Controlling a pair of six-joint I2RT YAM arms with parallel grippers.
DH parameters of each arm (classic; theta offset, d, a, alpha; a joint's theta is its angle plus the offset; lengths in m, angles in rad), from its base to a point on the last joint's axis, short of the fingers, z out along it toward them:
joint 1: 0 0.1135 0.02 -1.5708
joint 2: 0 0 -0.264 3.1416
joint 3: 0.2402 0 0.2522 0
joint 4: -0.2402 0 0.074 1.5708
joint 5: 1.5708 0 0 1.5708
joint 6: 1.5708 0.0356 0 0
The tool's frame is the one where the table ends.
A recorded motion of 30 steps. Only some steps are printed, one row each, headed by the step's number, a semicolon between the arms.
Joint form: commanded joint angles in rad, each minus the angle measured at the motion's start. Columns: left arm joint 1, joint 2, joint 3, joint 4, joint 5, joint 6; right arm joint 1, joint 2, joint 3, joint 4, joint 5, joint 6.
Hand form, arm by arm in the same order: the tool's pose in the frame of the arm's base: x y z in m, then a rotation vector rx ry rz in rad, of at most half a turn. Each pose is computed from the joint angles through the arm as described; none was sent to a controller.
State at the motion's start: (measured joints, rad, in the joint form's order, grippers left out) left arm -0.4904 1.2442 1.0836 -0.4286 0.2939 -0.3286; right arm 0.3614 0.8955 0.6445 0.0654 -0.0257 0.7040
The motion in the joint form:
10: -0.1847 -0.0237 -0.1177 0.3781 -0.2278 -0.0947; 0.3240 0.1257 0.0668 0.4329 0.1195 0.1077
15: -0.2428 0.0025 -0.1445 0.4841 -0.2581 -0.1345; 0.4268 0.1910 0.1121 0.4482 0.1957 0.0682
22: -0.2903 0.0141 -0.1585 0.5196 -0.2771 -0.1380; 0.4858 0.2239 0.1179 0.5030 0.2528 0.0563
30: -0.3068 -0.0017 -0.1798 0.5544 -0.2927 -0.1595; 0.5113 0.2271 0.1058 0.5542 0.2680 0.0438
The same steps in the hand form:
10: 0.2218 -0.1806 0.3249 0.2929 1.9358 -0.8046; 0.1888 0.1501 0.3416 0.1779 1.4775 1.1711
15: 0.2174 -0.1975 0.3194 0.2838 1.8917 -0.8631; 0.1844 0.1769 0.3445 0.1405 1.4883 1.1683
22: 0.2101 -0.2090 0.3150 0.3107 1.8815 -0.8850; 0.1792 0.1907 0.3445 0.1420 1.4627 1.1812
30: 0.2047 -0.2096 0.3154 0.2903 1.8575 -0.9101; 0.1742 0.1943 0.3448 0.1327 1.4289 1.1997

